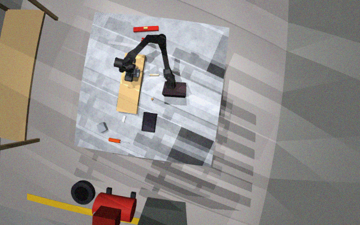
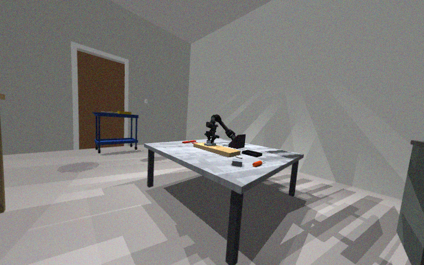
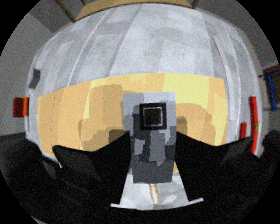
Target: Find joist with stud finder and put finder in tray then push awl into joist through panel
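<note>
Right now the small white piece is 410 mm to the left of my gripper tip, 60 mm below it and 20 mm behind it. Round my gripper tip: orange bit (220 mm behind, 180 mm to the left, 60 mm below); stud finder (20 mm above, 10 mm ahead); awl (160 mm behind, 60 mm below, 30 mm to the right).
</note>
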